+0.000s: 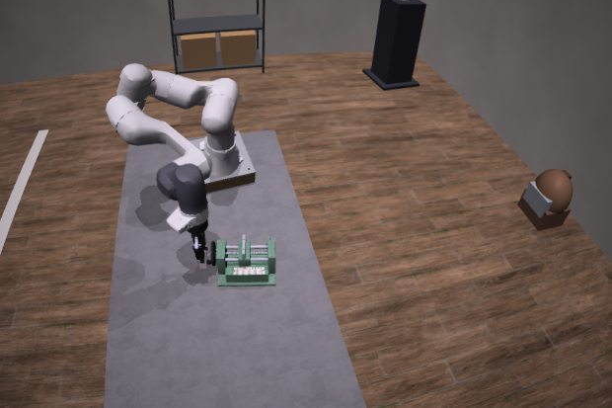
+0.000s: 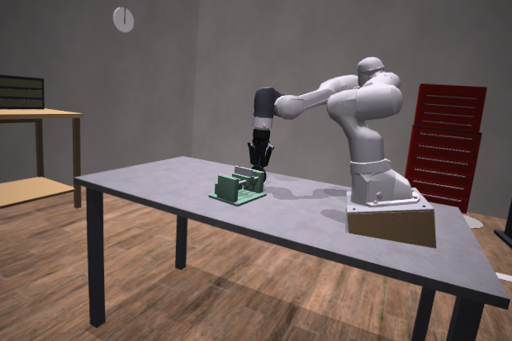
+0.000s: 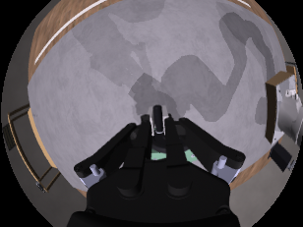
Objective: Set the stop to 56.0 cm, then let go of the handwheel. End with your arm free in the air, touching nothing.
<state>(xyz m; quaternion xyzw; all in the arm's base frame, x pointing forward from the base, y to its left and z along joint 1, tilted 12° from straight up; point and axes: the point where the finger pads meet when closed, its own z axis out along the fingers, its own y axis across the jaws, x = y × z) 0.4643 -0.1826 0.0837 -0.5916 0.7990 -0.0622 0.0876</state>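
Now: hand 14 cm to the right of the stop carriage, 3 cm short of it and 2 cm below it. Also, from my hand: black handwheel (2 cm to the left, 1 cm below).
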